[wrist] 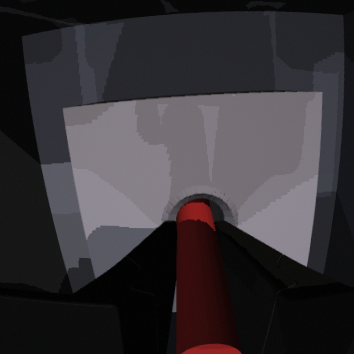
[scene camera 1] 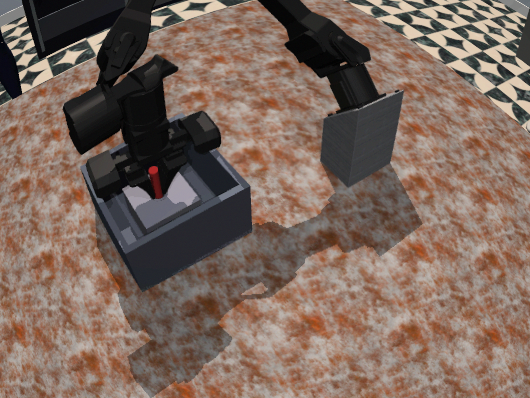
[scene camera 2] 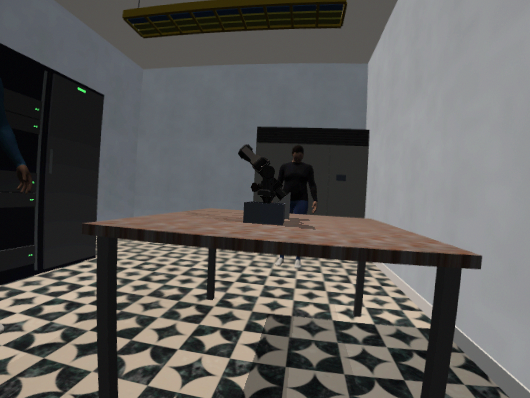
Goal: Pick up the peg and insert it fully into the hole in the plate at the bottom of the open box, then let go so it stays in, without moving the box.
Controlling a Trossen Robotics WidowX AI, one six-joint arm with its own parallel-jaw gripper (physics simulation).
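Frame: origin at the arm's base, x ahead, y left, z up, level; metres.
Where they show: gripper, fingertip midpoint: (wrist: 194,231) (scene camera 1: 158,194); arm's base at its link origin: (scene camera 1: 362,104) (scene camera 2: 284,197).
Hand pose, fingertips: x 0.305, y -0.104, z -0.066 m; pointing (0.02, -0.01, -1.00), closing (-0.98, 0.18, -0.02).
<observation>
Each offset is from my fingertips to the top centre of the thing. "pt": to the spot under its first point. Level surfaces: height alone.
The red peg @[dx -0.001, dy -0.001, dz +0.054 m] (scene camera 1: 156,183) (wrist: 202,280) stands nearly upright, its lower end inside the hole in the pale plate @[dx -0.003, dy -0.003, dz +0.000 m] (scene camera 1: 165,215) (wrist: 120,150). In the wrist view a dark gap shows at the right between peg and hole rim @[pt dx -0.014, dy -0.007, dz +0.000 m] (wrist: 229,209). How deep the peg sits cannot be told. The plate lies at the bottom of the open dark blue-grey box @[dx -0.003, dy -0.003, dz +0.037 m] (scene camera 1: 195,230) (scene camera 2: 263,213). My gripper (scene camera 1: 158,192) (wrist: 194,231) is shut on the peg, with its fingers down inside the box close above the plate. The peg's upper part sticks up past the fingers. The fingers hide part of the hole.
The box stands on the mottled table @[dz -0.061 m] (scene camera 1: 350,325) (scene camera 2: 350,235). To its right in scene camera 1 is a grey panelled block (scene camera 1: 357,142) at the arm's base. The gripper's wide body hangs over the box walls. A person (scene camera 2: 297,175) stands behind the table.
</observation>
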